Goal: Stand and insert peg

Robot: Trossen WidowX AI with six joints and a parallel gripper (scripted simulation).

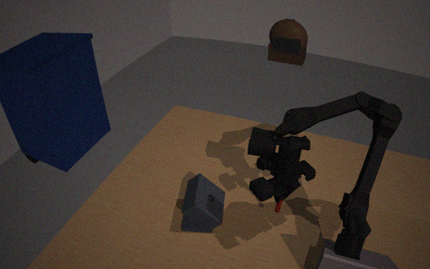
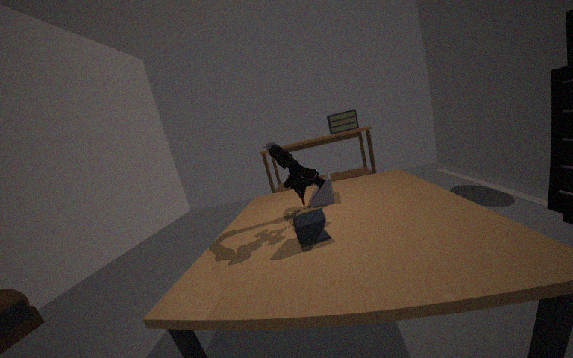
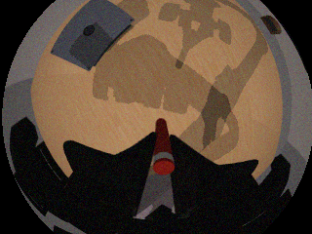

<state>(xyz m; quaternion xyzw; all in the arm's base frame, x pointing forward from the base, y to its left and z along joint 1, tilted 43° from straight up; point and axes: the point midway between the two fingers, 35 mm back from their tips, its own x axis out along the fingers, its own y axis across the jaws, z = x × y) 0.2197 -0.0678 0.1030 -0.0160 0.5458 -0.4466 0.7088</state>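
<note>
Now: gripper tip 22 cm short of the grey sloped panel, 4 cm to the right of it and 5 cm above it. The rest, counted from my gripper tip: red peg 2 cm above.
</note>
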